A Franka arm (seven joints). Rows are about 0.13 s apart.
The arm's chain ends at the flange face. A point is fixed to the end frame.
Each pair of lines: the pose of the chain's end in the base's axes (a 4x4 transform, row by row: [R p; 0 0 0 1], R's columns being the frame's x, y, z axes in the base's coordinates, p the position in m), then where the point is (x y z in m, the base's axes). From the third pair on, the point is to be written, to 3 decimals.
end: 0.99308 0.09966 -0.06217 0.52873; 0.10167 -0.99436 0.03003 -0.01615; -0.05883 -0.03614 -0.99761 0.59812; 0 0 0 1
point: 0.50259 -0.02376 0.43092
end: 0.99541 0.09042 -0.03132 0.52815; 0.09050 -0.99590 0.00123 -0.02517; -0.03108 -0.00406 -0.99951 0.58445; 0 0 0 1
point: 0.50705 -0.03745 0.41681
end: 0.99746 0.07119 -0.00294 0.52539; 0.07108 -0.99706 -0.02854 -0.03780; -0.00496 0.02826 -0.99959 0.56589; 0 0 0 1
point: 0.509 -0.055 0.398
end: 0.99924 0.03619 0.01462 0.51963; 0.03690 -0.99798 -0.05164 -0.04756; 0.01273 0.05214 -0.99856 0.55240; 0 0 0 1
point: 0.506 -0.068 0.385
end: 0.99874 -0.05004 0.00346 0.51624; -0.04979 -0.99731 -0.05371 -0.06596; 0.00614 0.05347 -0.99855 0.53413; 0 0 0 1
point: 0.499 -0.085 0.367
